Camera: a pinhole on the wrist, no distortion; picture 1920 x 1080 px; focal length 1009.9 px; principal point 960.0 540.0 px. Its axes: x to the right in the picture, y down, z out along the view. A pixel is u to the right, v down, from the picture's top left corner.
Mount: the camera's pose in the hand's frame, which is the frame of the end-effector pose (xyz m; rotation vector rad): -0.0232 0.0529 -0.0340 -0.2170 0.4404 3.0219
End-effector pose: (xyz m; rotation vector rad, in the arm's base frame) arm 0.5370 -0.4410 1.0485 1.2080 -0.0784 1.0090
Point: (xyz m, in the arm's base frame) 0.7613 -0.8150 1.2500
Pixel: 701.7 957.0
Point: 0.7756 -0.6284 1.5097
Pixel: 149.1 503.7
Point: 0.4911 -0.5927 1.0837
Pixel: 1308.3 835.8
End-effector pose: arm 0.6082 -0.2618 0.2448 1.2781 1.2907 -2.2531
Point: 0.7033 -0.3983 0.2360
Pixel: 1350.3 66.9
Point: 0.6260 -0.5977 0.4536
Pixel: 1429.5 781.6
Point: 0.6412 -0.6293 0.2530
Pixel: 1067.9 330.7
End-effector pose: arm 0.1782 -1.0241 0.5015 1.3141 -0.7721 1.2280
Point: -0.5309 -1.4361 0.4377
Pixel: outside the picture
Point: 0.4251 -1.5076 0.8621
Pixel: 137.9 1016.3
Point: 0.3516 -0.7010 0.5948
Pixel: behind the camera
